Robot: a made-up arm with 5 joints.
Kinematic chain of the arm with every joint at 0, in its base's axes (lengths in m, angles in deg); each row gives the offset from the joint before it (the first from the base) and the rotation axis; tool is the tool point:
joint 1: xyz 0 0 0.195 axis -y
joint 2: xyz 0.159 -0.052 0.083 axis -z
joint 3: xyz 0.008 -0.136 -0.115 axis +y
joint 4: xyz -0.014 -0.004 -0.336 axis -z
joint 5: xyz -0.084 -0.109 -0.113 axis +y
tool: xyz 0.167 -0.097 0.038
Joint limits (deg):
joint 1: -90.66..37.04
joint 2: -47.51..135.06
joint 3: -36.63..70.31
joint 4: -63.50..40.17
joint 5: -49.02..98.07
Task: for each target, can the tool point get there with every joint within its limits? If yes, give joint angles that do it. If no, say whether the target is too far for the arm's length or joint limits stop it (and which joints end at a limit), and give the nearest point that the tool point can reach.
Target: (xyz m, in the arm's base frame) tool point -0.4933 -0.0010 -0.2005
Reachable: yes | joints -33.15 116.38 -6.57 -6.45 61.24
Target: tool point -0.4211 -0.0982 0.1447
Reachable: yes | joints -57.57 77.90 -6.12 29.90 -24.69
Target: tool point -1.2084 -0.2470 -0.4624
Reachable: no: too far | nearest point -0.6613 -0.1901 -0.2725 | short by 0.582 m
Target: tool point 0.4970 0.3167 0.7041
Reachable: no: joint limits stop it (at a limit: joint 1, joint 2, joint 3, joint 4) | nearest point 0.5627 0.1181 0.3592 | short by 0.403 m
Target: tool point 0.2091 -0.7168 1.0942
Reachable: no: too far | nearest point -0.0474 -0.4188 0.6218 | short by 0.615 m
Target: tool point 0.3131 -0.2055 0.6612
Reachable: no: joint limits stop it (at a limit: joint 1, joint 3, joint 4, joint 5) | nearest point 0.5232 -0.2039 0.3764 | short by 0.354 m
